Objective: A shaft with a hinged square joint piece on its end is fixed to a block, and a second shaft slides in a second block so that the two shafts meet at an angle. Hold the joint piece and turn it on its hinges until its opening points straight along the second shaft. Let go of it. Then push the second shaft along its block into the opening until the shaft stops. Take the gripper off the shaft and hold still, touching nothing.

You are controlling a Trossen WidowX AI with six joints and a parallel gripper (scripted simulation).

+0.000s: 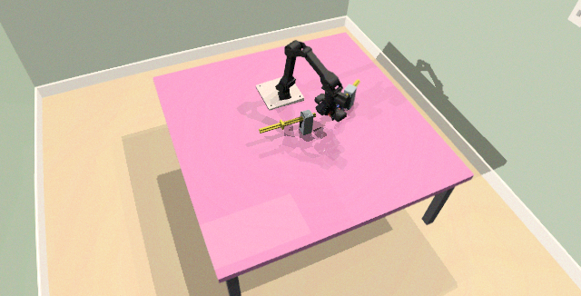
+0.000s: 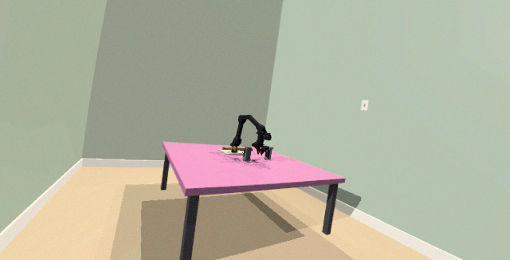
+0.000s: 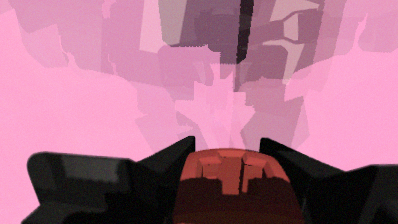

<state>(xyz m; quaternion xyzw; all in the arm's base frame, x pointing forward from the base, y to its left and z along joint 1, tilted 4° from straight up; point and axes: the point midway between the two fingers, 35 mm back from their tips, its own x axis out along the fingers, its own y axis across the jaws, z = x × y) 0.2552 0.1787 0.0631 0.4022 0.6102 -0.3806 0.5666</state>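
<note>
Right now my gripper tip is 10 mm to the right of the red square joint piece and 40 mm below it.
</note>
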